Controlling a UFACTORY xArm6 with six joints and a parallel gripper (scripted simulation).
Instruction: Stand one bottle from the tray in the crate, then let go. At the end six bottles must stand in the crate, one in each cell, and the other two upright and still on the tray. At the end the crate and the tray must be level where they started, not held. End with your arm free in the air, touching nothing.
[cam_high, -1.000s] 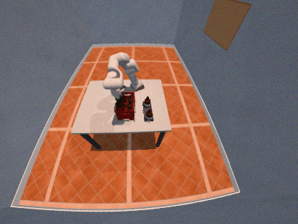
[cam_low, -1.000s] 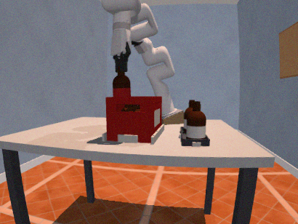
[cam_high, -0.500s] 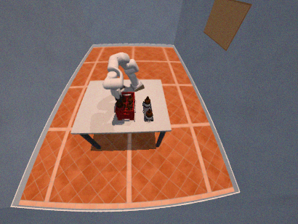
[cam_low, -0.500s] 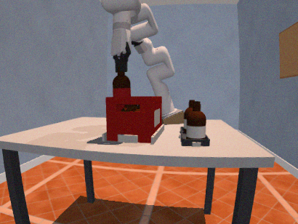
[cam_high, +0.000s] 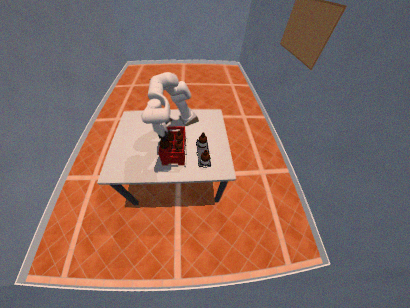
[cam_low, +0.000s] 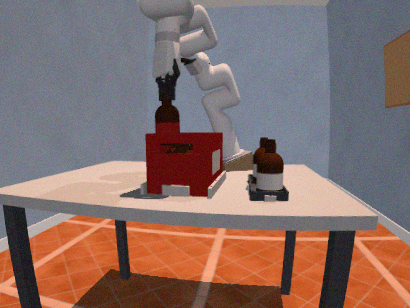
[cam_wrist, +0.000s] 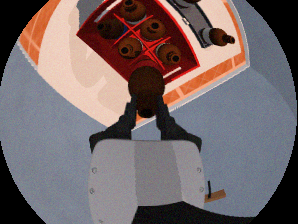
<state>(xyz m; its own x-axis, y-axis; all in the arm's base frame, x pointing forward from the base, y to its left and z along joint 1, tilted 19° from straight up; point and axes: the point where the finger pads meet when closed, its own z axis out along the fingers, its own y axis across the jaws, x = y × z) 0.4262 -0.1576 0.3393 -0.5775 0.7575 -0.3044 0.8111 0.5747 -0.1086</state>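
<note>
Right now my hand is 70 mm above the brown bottle. Also, from my hand: red crate 70 mm behind, 60 mm to the left, 210 mm below; then tray 300 mm to the left, 280 mm below.
</note>
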